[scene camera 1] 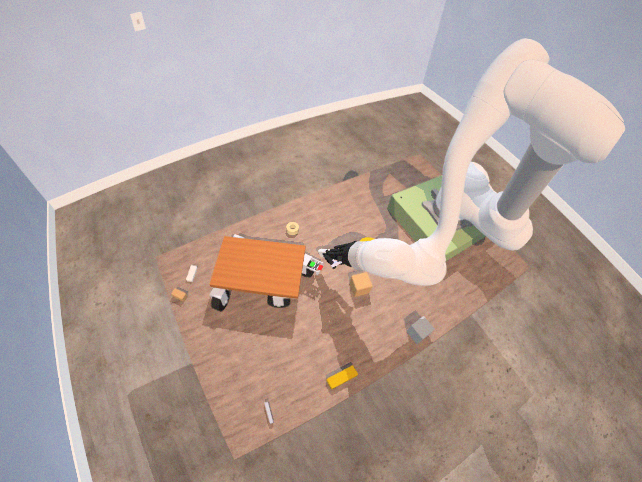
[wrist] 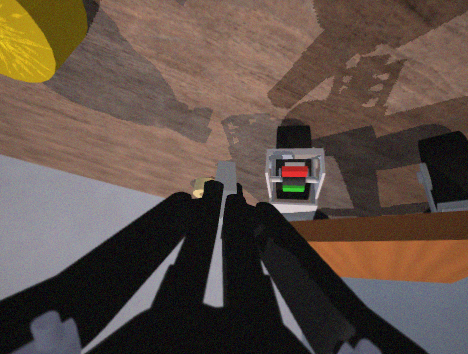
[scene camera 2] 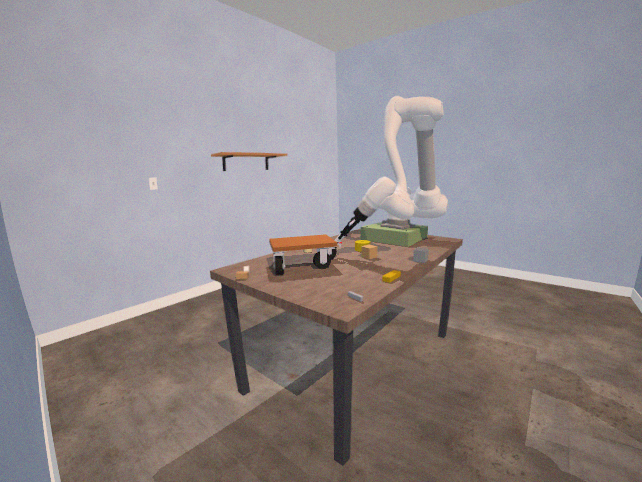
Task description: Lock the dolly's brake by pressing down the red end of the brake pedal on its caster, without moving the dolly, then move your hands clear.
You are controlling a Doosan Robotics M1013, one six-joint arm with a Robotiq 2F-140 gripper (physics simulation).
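Places are measured from the arm's base along level axes (x right, y up, z back), in centimetres.
Pixels of known places: gripper, between the fingertips: (scene camera 1: 320, 253) (wrist: 225, 174); arm's base, origin of its link: (scene camera 2: 398, 226).
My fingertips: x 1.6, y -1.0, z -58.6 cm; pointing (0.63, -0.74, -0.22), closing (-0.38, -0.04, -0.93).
For each thing: its middle in the pictures, then the offset to it from my fingertips. "*": a spot on its surface instead.
- dolly, a spot on its surface: (wrist: 390, 260) * dz -18.6, dx -4.1, dy +5.0 cm
- pedal caster, middle of its body: (wrist: 292, 162) (scene camera 1: 304, 267) dz -7.0, dx -1.6, dy -3.5 cm
- red end, a spot on its surface: (wrist: 295, 171) (scene camera 1: 321, 267) * dz -2.5, dx -6.8, dy +1.6 cm
- green end, a spot on its surface: (wrist: 293, 188) (scene camera 1: 313, 264) * dz -4.6, dx -4.3, dy +1.4 cm
- yellow cylinder, middle of its body: (wrist: 5, 7) (scene camera 1: 368, 250) (scene camera 2: 362, 245) dz +19.6, dx -2.3, dy -5.1 cm
- tan block, middle of its body: (scene camera 1: 360, 284) (scene camera 2: 369, 251) dz +9.8, dx -15.3, dy -4.5 cm
- cream ring, middle of its body: (wrist: 207, 189) (scene camera 1: 292, 228) dz -4.5, dx +18.5, dy -6.2 cm
- grey cube, middle of its body: (scene camera 1: 420, 330) (scene camera 2: 421, 255) dz +21.9, dx -39.8, dy -4.4 cm
- yellow block, middle of its body: (scene camera 1: 342, 377) (scene camera 2: 391, 276) dz -10.0, dx -43.5, dy -6.4 cm
The dolly (scene camera 1: 259, 267) (scene camera 2: 303, 242) (wrist: 390, 260) has an orange deck and stands on its casters on the table. The pedal caster (wrist: 293, 136) is at its end nearest the arm. Its brake pedal has a red end (scene camera 1: 319, 267) (wrist: 295, 171) on the outer side and a green end (scene camera 1: 312, 264) (wrist: 293, 188) nearer the deck. The pedal's exact tilt is hard to tell. My gripper (scene camera 1: 325, 254) (scene camera 2: 339, 239) (wrist: 225, 174) is shut and empty. In the wrist view its tips are left of the caster's pale bracket, with a visible gap in that view.
A yellow cylinder (scene camera 1: 367, 239) (scene camera 2: 362, 245) (wrist: 25, 40) and a tan block (scene camera 1: 361, 283) (scene camera 2: 369, 252) stand near the gripper. A cream ring (scene camera 1: 292, 232) lies behind the dolly. A grey cube (scene camera 1: 421, 328) (scene camera 2: 420, 254) and yellow block (scene camera 1: 342, 377) (scene camera 2: 391, 276) are farther off.
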